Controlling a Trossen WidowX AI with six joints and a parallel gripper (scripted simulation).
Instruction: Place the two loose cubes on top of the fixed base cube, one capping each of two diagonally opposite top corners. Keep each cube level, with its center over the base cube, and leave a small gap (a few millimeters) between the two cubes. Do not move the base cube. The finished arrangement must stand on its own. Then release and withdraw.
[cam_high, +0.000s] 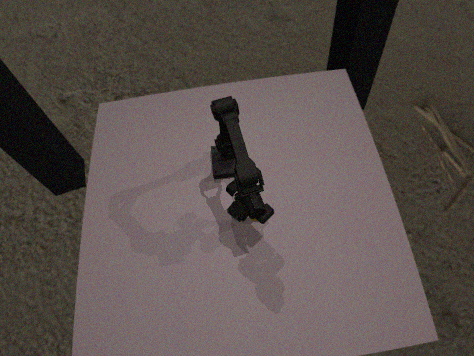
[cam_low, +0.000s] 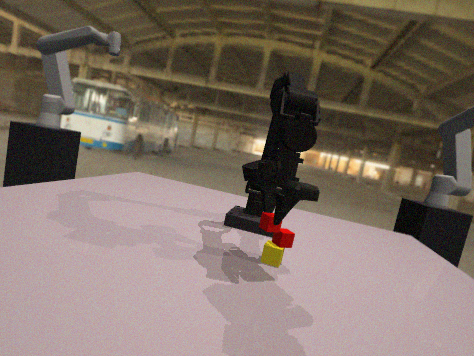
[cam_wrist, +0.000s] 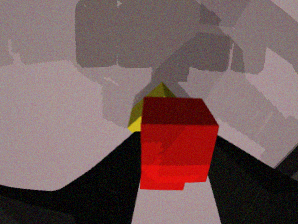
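The yellow base cube lies 1 cm behind my gripper tip, 2 cm to the left of it and 7 cm below it. The rest, counted from my gripper tip: red cube: right at my gripper tip.
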